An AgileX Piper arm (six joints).
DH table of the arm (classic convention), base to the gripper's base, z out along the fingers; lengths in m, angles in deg. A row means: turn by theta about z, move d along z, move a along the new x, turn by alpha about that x. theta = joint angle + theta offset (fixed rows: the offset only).
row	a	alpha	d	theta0
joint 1	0.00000	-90.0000	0.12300	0.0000
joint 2	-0.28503	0.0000	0.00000	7.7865
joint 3	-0.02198	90.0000	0.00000	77.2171
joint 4	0.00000	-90.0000	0.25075	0.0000
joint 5	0.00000	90.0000	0.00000	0.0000
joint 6	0.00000	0.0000	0.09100	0.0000
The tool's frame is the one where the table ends.
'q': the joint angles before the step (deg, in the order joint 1, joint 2, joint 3, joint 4, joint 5, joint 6). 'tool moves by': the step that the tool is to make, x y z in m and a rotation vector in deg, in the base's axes. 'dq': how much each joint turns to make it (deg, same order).
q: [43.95 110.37 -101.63 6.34 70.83 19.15]
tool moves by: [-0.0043 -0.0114 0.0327 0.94 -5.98 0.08]
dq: [0.00 -3.81 -1.29 -3.47 0.14 0.00]
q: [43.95 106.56 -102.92 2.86 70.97 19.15]
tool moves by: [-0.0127 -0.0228 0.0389 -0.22 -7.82 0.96]
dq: [-0.01 -6.27 0.67 -5.03 0.12 -1.45]
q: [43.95 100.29 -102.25 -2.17 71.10 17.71]
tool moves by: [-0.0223 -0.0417 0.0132 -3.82 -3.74 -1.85]
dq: [-1.12 -9.18 8.76 -5.41 0.33 0.03]
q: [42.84 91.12 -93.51 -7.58 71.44 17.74]
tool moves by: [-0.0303 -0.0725 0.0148 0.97 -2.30 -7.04]
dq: [-6.93 -13.88 11.41 -0.71 0.08 -0.01]
